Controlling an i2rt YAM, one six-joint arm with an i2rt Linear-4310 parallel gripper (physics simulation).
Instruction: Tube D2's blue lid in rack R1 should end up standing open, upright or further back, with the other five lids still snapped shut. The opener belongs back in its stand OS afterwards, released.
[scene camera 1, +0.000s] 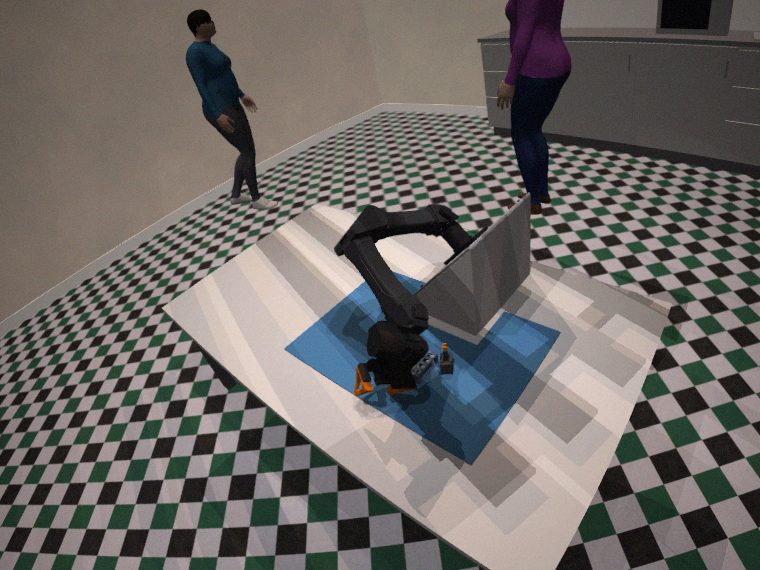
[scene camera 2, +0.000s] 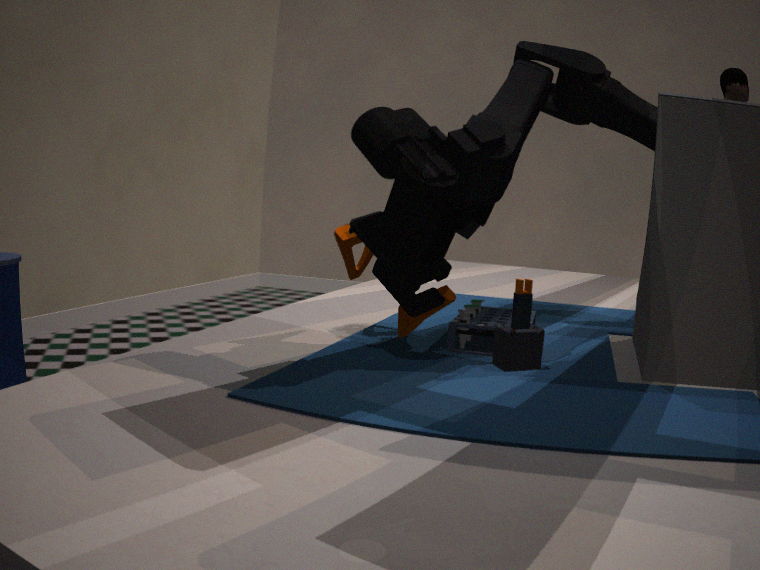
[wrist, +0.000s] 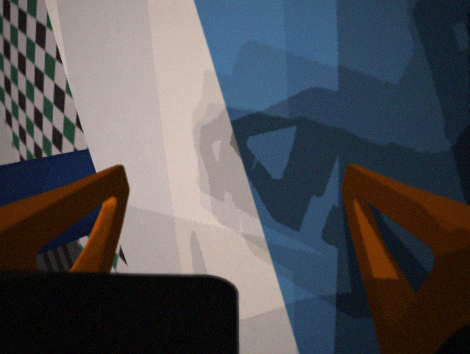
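My gripper is open and empty, tilted above the edge of the blue mat. The rack R1 stands on the mat beside it, partly hidden behind the gripper in scene camera 1. Small tubes with green and pale lids show at the rack's left end in scene camera 2; tube D2 and its blue lid cannot be made out. The opener, dark with orange prongs on top, stands upright in the dark stand OS, next to the rack and apart from my gripper.
The blue mat lies on the pale table. A tall grey panel stands beside the arm. A blue object is beyond the table edge. Two people stand on the checkered floor.
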